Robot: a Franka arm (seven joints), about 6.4 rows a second.
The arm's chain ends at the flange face. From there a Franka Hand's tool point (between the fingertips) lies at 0.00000 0.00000 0.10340 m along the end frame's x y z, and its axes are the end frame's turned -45 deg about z.
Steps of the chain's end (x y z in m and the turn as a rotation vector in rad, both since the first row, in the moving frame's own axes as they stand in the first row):
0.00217 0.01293 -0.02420 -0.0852 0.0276 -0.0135
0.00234 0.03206 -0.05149 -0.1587 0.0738 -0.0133
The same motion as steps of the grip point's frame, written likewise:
-0.01176 0.01894 -0.02461 -0.0798 -0.0407 -0.0135
-0.02708 0.04128 -0.05307 -0.1644 -0.0600 -0.0133

